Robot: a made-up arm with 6 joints.
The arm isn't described. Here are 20 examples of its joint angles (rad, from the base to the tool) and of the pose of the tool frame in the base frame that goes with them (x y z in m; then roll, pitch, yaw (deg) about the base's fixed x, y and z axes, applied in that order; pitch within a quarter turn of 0, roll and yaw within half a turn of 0).
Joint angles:
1: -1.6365 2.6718 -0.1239 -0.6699 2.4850 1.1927
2: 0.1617 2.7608 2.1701 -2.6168 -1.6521 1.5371
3: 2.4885 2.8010 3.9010 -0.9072 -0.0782 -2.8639
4: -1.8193 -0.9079 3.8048 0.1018 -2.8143 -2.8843
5: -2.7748 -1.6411 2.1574 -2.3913 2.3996 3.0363
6: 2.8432 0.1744 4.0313 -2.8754 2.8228 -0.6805
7: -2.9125 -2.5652 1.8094 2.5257 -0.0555 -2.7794
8: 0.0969 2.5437 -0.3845 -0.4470 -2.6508 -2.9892
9: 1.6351 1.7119 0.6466 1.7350 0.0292 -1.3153
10: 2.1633 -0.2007 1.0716 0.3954 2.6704 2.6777
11: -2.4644 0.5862 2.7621 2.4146 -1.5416 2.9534
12: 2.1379 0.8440 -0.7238 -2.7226 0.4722 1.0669
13: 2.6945 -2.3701 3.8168 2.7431 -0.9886 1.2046
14: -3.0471 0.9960 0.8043 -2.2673 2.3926 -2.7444
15: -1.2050 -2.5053 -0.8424 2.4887 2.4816 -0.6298
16: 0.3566 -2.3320 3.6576 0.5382 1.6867 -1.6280
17: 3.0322 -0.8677 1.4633 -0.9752 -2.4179 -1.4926
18: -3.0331 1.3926 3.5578 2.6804 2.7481 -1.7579
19: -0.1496 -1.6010 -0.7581 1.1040 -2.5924 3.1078
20: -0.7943 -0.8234 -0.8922 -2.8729 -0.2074 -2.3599
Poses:
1: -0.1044 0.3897 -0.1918 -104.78 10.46 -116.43
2: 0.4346 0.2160 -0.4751 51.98 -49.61 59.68
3: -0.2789 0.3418 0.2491 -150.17 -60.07 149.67
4: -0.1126 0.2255 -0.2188 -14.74 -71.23 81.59
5: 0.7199 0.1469 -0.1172 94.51 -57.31 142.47
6: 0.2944 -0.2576 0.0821 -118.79 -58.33 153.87
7: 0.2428 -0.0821 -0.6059 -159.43 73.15 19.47
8: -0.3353 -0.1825 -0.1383 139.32 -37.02 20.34
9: -0.0684 0.6410 -0.2771 -21.04 61.27 97.12
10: 0.1086 0.1121 0.8659 36.10 46.75 -70.84
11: 0.2541 0.0457 0.6798 -144.84 23.63 85.28
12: -0.1980 0.0295 -0.2061 -60.97 63.10 -33.36
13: -0.3508 -0.0010 -0.0580 144.43 -45.51 126.84
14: -0.6709 -0.1702 0.0391 -150.88 16.82 38.48
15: 0.0146 0.3294 0.3873 -148.69 47.89 -35.30
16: 0.3385 -0.0255 -0.1294 24.69 -58.19 95.46
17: 0.4511 0.0439 0.7391 48.97 16.68 -151.36
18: 0.0948 -0.1388 0.5311 -96.98 34.95 -161.77
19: -0.0546 -0.0671 0.5754 104.68 52.47 -138.64
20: 0.3229 -0.1010 0.2161 -60.28 -7.51 -42.35
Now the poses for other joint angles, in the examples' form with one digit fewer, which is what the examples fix.
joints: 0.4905 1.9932 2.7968 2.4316 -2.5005 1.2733
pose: 0.388 0.350 0.439 -100.9 15.2 -128.1
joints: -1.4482 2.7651 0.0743 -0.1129 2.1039 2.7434
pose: -0.207 0.335 -0.330 -164.2 33.3 -89.6
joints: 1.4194 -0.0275 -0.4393 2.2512 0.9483 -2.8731
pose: -0.028 0.509 0.298 73.7 44.6 143.8
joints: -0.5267 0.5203 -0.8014 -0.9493 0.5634 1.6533
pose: 0.058 -0.145 -0.170 -77.3 48.0 -70.6
